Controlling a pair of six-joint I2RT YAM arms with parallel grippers.
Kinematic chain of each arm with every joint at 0, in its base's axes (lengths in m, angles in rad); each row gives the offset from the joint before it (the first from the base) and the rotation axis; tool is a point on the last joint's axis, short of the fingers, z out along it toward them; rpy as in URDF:
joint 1: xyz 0 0 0.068 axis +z
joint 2: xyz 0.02 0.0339 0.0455 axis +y
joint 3: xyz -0.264 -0.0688 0 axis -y
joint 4: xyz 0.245 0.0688 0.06 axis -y
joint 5: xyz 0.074 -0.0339 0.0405 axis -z
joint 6: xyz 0.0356 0 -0.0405 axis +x
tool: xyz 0 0 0 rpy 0 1.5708 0
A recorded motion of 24 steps. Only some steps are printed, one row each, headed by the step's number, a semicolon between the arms.
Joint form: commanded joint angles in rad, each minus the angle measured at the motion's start. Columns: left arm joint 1, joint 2, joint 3, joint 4, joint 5, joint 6; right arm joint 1, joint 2, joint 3, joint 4, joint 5, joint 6.
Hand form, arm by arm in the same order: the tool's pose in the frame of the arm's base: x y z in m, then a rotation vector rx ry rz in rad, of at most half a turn. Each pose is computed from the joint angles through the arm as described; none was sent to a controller.
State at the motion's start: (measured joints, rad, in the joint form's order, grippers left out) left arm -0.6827 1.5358 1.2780 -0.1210 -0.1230 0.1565; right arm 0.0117 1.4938 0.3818 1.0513 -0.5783 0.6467
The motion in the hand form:
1: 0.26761 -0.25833 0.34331 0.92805 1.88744 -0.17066; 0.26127 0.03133 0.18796 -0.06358 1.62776 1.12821
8: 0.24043 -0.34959 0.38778 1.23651 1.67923 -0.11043; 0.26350 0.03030 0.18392 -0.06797 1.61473 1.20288
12: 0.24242 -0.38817 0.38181 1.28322 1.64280 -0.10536; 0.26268 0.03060 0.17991 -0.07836 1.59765 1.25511
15: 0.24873 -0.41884 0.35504 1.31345 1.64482 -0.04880; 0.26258 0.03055 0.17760 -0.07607 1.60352 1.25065
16: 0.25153 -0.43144 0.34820 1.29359 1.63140 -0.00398; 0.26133 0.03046 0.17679 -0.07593 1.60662 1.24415
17: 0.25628 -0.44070 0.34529 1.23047 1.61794 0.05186; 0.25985 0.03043 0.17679 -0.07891 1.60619 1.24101
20: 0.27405 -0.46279 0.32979 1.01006 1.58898 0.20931; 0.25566 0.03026 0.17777 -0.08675 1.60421 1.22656
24: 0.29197 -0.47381 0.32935 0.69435 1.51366 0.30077; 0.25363 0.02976 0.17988 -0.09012 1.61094 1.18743
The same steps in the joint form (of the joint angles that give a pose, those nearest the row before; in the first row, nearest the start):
1: -0.1002 0.0604 0.1637 -0.2598 -0.0359 0.0652; 0.0180 0.0136 -0.0065 0.1533 -0.1452 0.0777
8: -0.3046 0.3004 0.6168 -0.4652 -0.1045 0.2568; 0.0087 0.0692 -0.0060 0.2483 -0.1974 0.1473
12: -0.3487 0.4439 0.7880 -0.4947 -0.1218 0.2792; 0.0067 0.1138 -0.0155 0.3426 -0.2306 0.1993
15: -0.3733 0.5650 0.8687 -0.4851 -0.1695 0.2978; 0.0067 0.1209 -0.0185 0.3438 -0.2284 0.1929
16: -0.3841 0.6163 0.9147 -0.4654 -0.2176 0.3105; 0.0068 0.1171 -0.0242 0.3395 -0.2255 0.1852
17: -0.3893 0.6568 0.9516 -0.4232 -0.2884 0.3162; 0.0067 0.1115 -0.0298 0.3390 -0.2255 0.1810
20: -0.3922 0.7676 1.0187 -0.2538 -0.5023 0.3315; 0.0068 0.0885 -0.0447 0.3280 -0.2217 0.1647
24: -0.3830 0.8417 1.0413 0.0518 -0.7067 0.3775; 0.0067 0.0534 -0.0489 0.2752 -0.2032 0.1238

